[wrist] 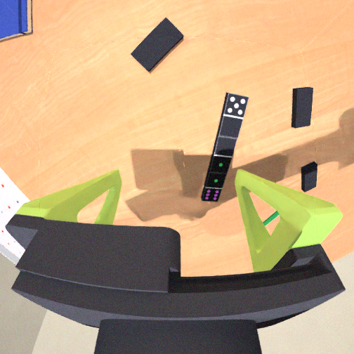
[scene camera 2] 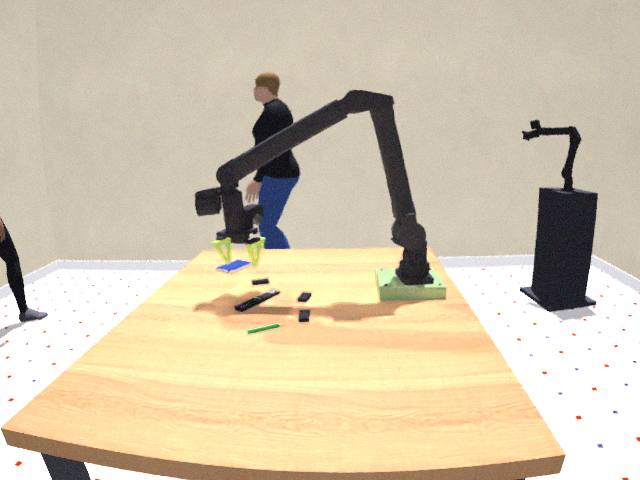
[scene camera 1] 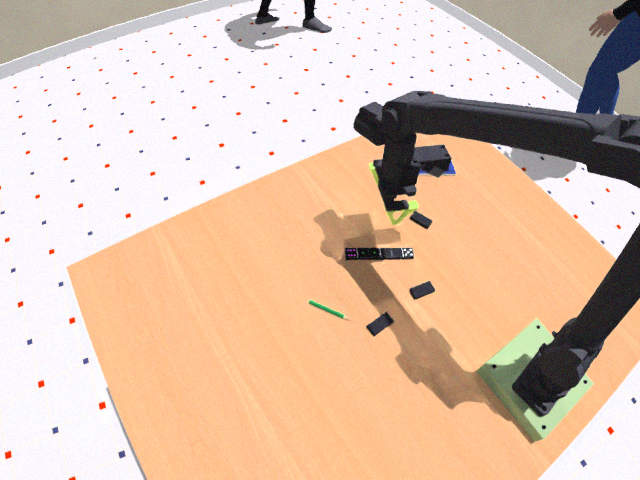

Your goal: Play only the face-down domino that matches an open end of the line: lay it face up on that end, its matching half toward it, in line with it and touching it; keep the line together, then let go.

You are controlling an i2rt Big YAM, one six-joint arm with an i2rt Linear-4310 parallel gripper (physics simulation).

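Seen in the pictures: gripper, between the fingertips: [scene camera 2: 241, 265] [scene camera 1: 388, 207]; arm's base, origin of its link: [scene camera 2: 413, 278] [scene camera 1: 541, 382].
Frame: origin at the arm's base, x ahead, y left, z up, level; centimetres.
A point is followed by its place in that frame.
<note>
A straight line of face-up black dominoes [scene camera 1: 378, 253] {x 43.8, y 2.6, z -2.5 cm} [scene camera 2: 256, 300] {x 44.0, y 3.8, z -2.5 cm} [wrist: 224, 145] lies on the table. In the wrist view its far end shows a white five and its near end a purple six; blanks and green ones lie between. Three black dominoes lie face down, pips hidden: one [scene camera 1: 421, 220] {x 43.6, y -12.5, z -2.5 cm} [scene camera 2: 260, 281] {x 43.9, y -11.8, z -2.5 cm} [wrist: 157, 44] past the five end, toward the blue book; a second [scene camera 1: 422, 289] {x 31.0, y 1.7, z -2.5 cm} [scene camera 2: 304, 296] {x 31.0, y 2.3, z -2.5 cm} [wrist: 302, 107] on the base side; a third [scene camera 1: 379, 323] {x 31.7, y 14.7, z -2.5 cm} [scene camera 2: 303, 315] {x 31.7, y 15.2, z -2.5 cm} [wrist: 309, 176] near the pencil. My gripper [scene camera 1: 390, 208] {x 48.0, y -2.9, z 5.6 cm} [scene camera 2: 242, 264] {x 48.0, y -2.9, z 5.6 cm} [wrist: 178, 175] is open and empty, above the table.
A green pencil [scene camera 1: 326, 308] {x 41.2, y 20.6, z -2.7 cm} [scene camera 2: 263, 328] {x 41.2, y 20.8, z -2.9 cm} [wrist: 271, 218] lies beside the third domino. A blue book [scene camera 1: 451, 169] {x 49.8, y -33.2, z -2.5 cm} [scene camera 2: 233, 266] {x 54.4, y -28.8, z -2.5 cm} [wrist: 12, 19] lies near the far edge, partly behind the arm in scene camera 1. The arm stands on a green base [scene camera 1: 535, 431] {x -4.9, y 8.8, z -0.4 cm} [scene camera 2: 410, 293] {x 3.0, y 7.7, z -1.6 cm}.
</note>
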